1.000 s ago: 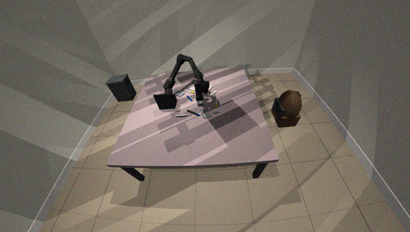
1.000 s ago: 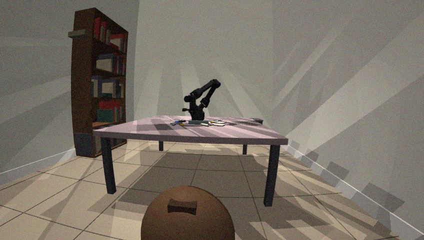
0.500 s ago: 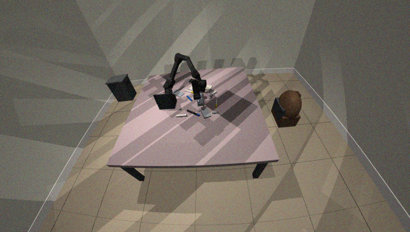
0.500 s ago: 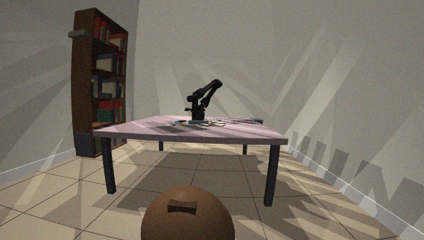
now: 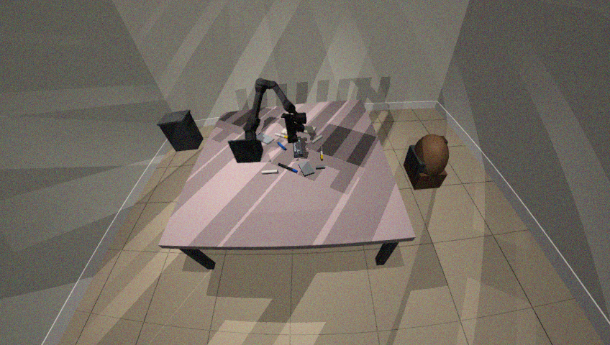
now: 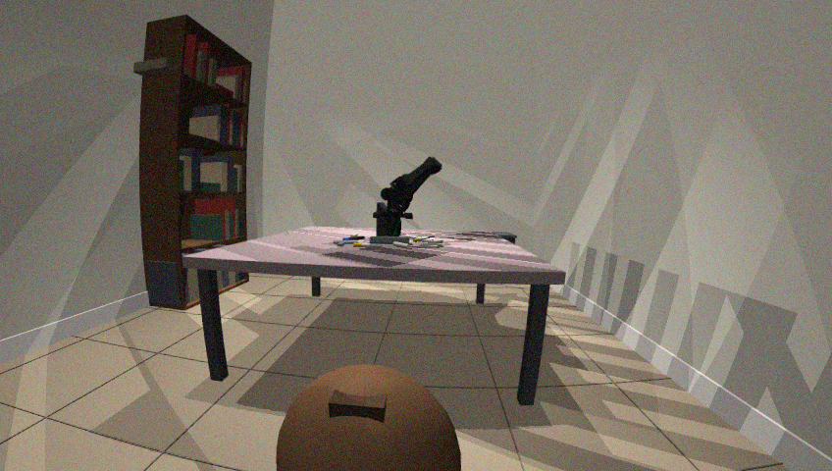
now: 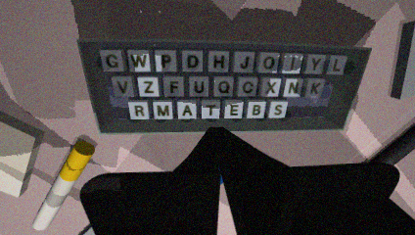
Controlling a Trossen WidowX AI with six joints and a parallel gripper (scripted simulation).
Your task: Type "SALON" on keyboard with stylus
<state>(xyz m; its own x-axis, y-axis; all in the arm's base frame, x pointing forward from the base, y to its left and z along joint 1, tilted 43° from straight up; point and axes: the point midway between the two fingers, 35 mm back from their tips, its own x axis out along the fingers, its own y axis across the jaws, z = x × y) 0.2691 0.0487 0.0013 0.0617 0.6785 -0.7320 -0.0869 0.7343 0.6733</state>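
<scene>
The blue stylus lies 100 mm behind my gripper tip, 50 mm to the left of it and 30 mm below it. Also, from my gripper tip: white notepad (190 mm to the left, 50 mm behind, 40 mm below); then stylus tip (120 mm behind, 70 mm to the left, 30 mm below); then small grey block (210 mm to the right, 160 mm ahead, 40 mm below).
</scene>
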